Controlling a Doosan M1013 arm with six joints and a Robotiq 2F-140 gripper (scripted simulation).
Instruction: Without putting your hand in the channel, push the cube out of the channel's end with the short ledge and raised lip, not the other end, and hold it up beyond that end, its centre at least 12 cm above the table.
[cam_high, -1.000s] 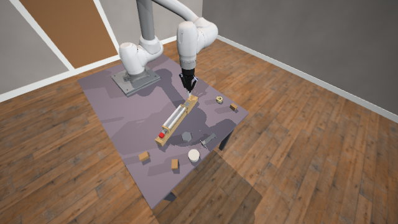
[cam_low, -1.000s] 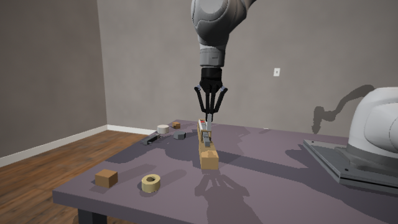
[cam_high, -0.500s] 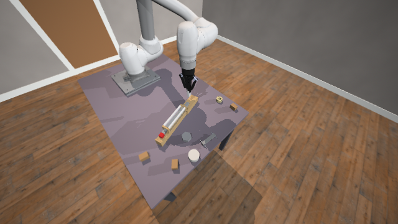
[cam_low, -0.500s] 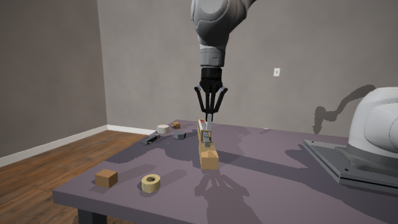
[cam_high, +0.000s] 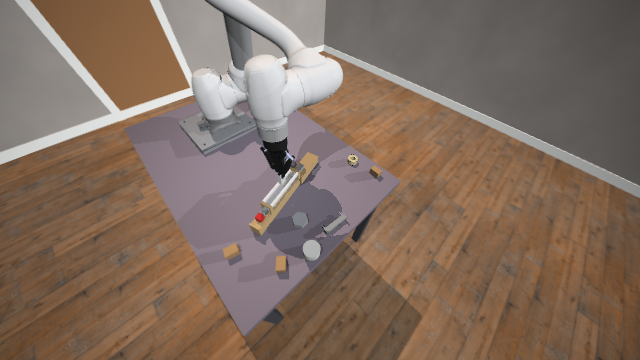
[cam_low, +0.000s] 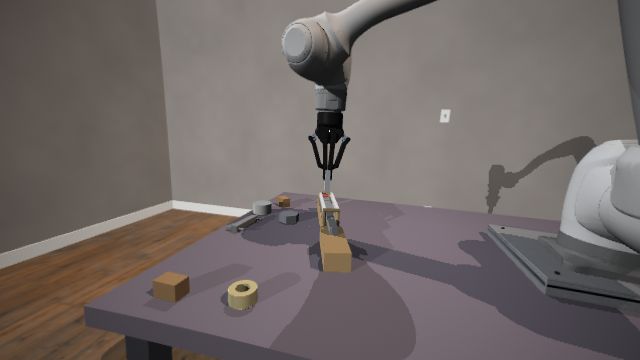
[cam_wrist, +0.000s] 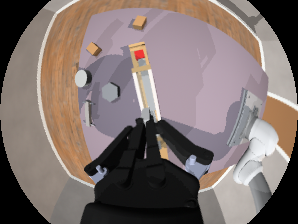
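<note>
My hand is 10 mm past the channel and 100 mm above it. From my hand the other things lie so: grey hexagonal piece (130 mm ahead, 10 mm to the right, 140 mm below); white disc (260 mm ahead, 40 mm to the right, 140 mm below); grey handle piece (230 mm ahead, 100 mm to the left, 140 mm below).
</note>
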